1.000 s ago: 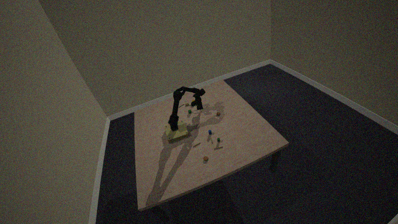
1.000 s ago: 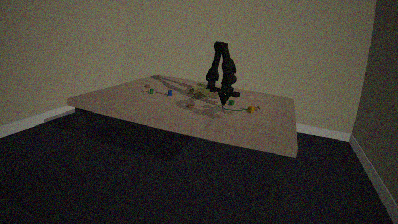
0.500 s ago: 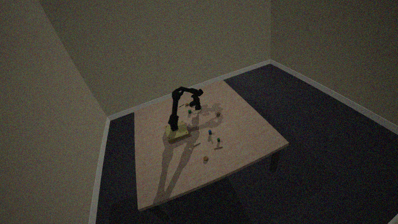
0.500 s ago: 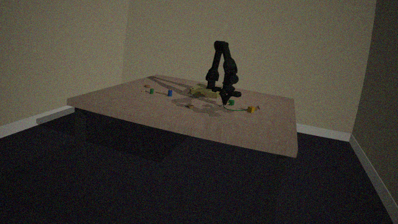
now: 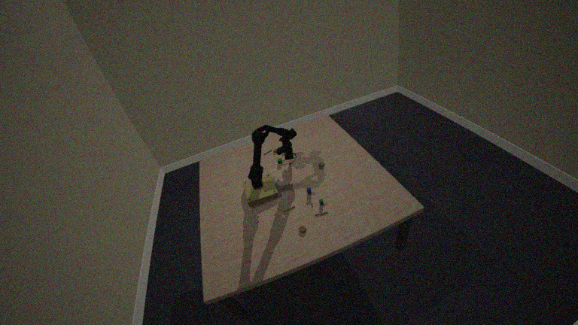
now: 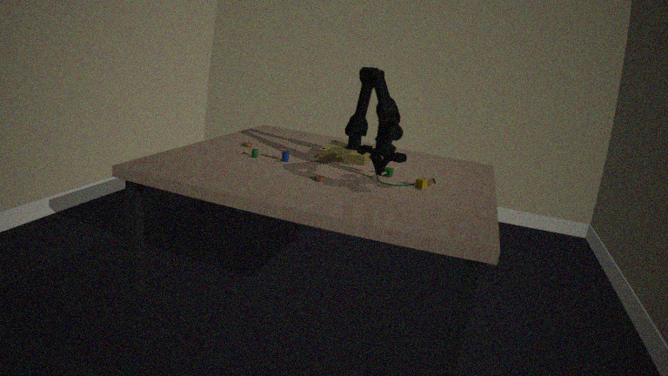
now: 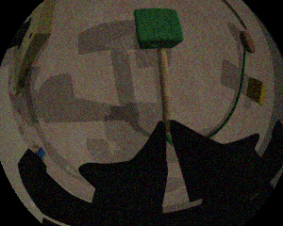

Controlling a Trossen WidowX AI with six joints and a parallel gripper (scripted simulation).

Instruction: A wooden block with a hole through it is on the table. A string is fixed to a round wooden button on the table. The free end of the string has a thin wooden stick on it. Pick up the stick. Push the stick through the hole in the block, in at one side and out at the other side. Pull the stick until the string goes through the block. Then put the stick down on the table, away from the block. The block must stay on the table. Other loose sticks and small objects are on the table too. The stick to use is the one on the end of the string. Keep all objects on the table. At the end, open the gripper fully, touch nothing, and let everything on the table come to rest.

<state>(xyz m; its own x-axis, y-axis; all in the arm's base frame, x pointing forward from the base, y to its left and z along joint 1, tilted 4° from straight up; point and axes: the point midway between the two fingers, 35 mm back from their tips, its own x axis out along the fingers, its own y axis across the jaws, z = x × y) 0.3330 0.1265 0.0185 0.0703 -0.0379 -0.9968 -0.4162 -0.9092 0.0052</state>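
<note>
Now: gripper tip 8 cm past the green block and 4 cm to the right of it. Round my gripper tip: yellow block: 16 cm to the left, 4 cm ahead; blue cylinder: 38 cm to the right, 7 cm behind; green cylinder: 51 cm to the right, 6 cm behind.
</note>
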